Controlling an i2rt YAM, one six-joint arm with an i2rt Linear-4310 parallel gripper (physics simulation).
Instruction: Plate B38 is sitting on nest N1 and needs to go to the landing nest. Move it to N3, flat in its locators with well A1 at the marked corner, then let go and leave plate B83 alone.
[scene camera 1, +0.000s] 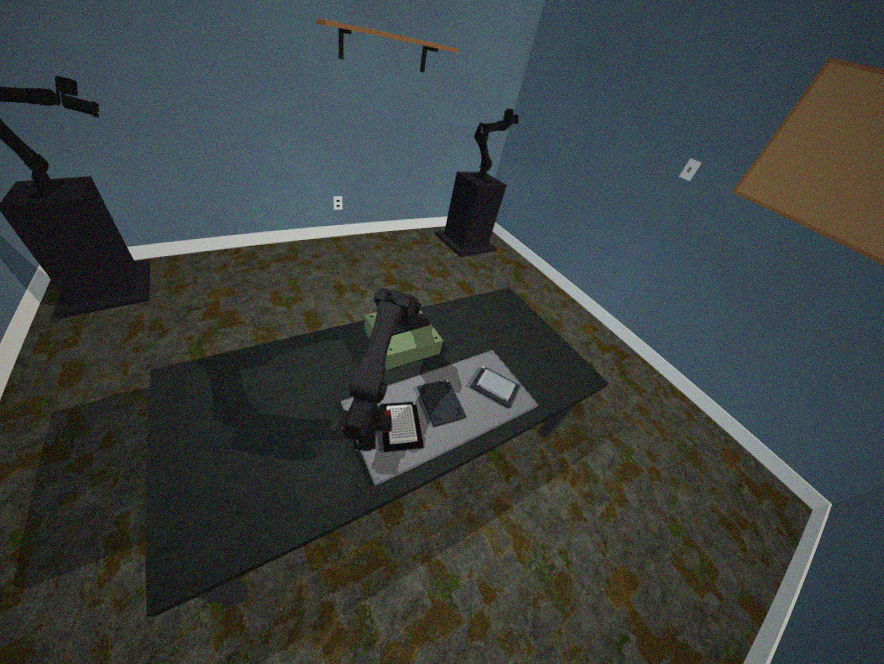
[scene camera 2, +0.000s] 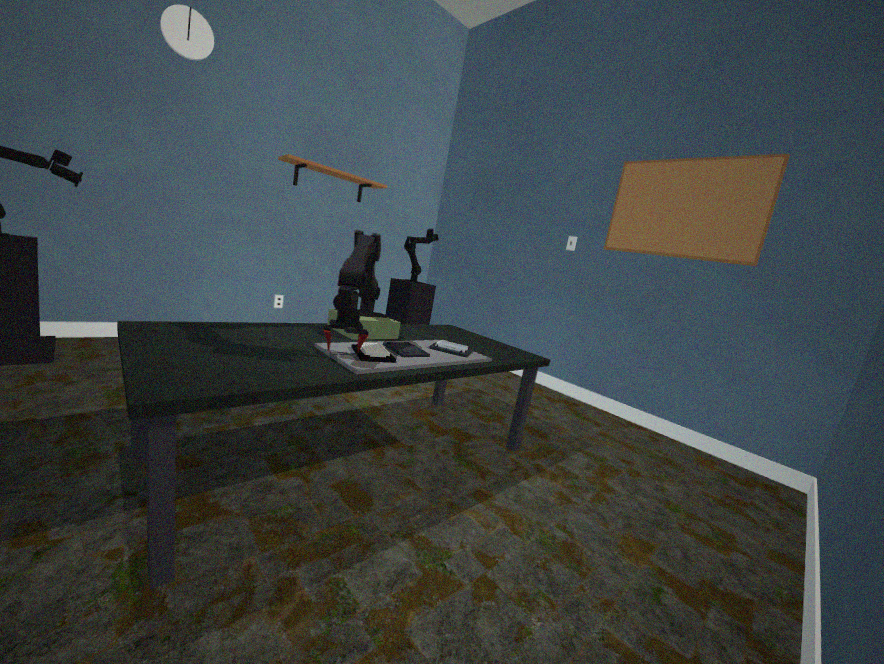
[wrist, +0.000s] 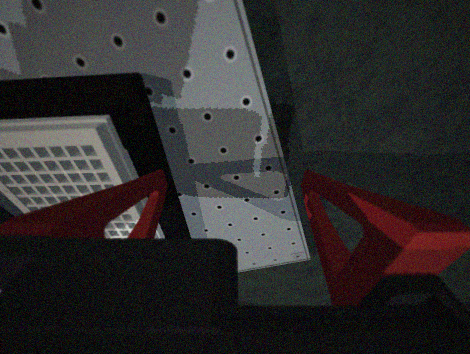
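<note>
A cream well plate (scene camera 1: 401, 423) (scene camera 2: 375, 349) (wrist: 60, 172) sits in a black nest (scene camera 1: 403, 447) (wrist: 65, 95) at the left of the grey board. A dark grey nest (scene camera 1: 440, 402) (scene camera 2: 406, 348) with no plate in it is in the middle. A pale plate (scene camera 1: 495, 384) (scene camera 2: 451, 346) sits in a grey nest (scene camera 1: 489, 395) at the right. Labels and corner marks are too small to read. My gripper (scene camera 1: 366, 425) (scene camera 2: 345, 348) (wrist: 234, 177) is open and empty, above the board's left edge. In the wrist view, its left red finger overlaps the cream plate; the right is over the dark table.
The perforated grey board (scene camera 1: 457, 437) (scene camera 2: 428, 363) (wrist: 220, 130) lies on the dark table (scene camera 1: 235, 500) (scene camera 2: 235, 378). A green block (scene camera 1: 414, 346) (scene camera 2: 378, 327) stands behind the board near the arm's base. Two other arms stand on pedestals away from the table.
</note>
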